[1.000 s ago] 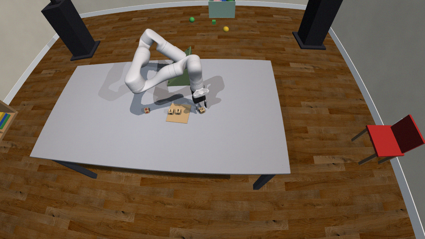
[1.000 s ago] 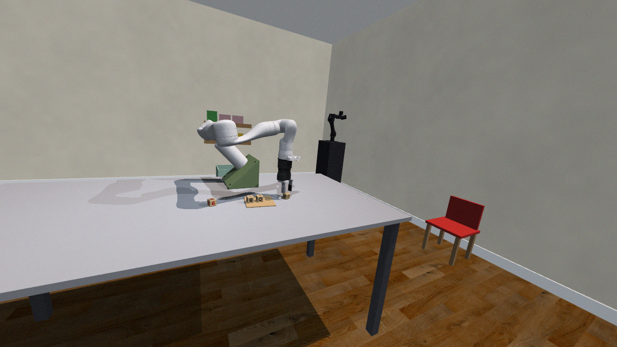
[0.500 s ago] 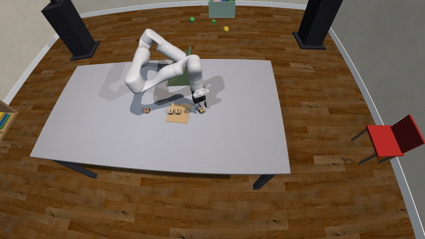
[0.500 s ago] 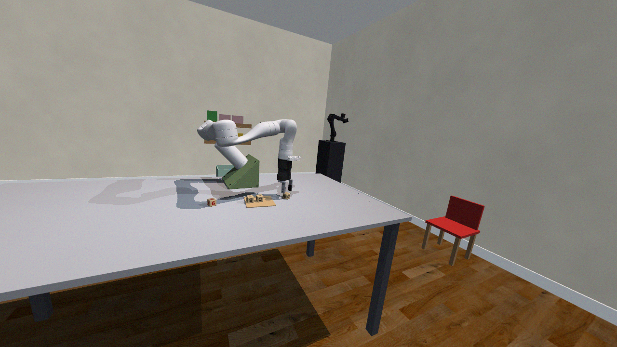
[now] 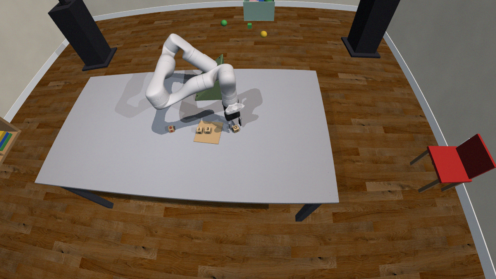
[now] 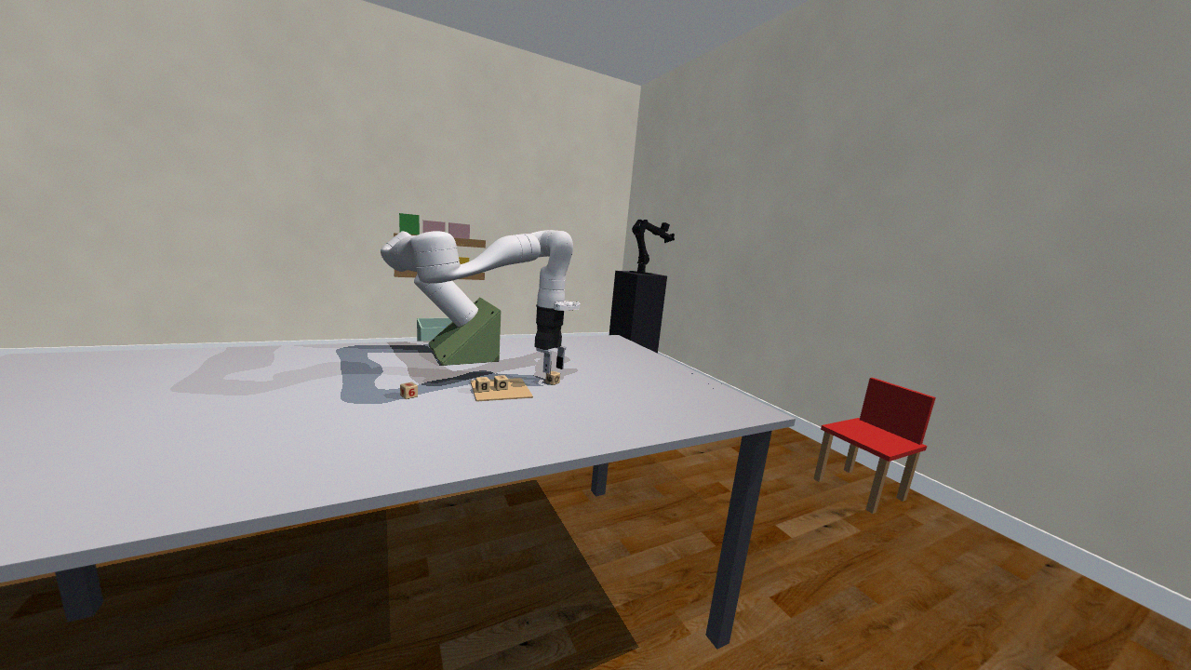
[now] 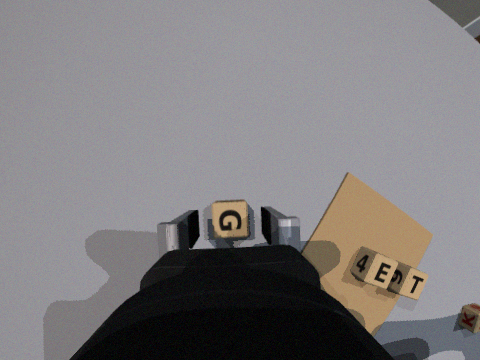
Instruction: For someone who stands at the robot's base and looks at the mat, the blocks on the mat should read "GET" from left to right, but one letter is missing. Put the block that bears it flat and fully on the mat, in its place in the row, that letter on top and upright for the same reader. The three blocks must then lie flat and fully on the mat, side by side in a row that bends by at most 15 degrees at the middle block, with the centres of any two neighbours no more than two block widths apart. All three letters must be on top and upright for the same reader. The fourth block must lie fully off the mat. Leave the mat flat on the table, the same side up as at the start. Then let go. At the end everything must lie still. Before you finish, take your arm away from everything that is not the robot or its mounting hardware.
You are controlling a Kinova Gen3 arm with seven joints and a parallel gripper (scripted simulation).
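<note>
The G block is 40 mm below my hand. From my hand the other things lie so: tan mat: 150 mm to the right, 50 mm below.
</note>
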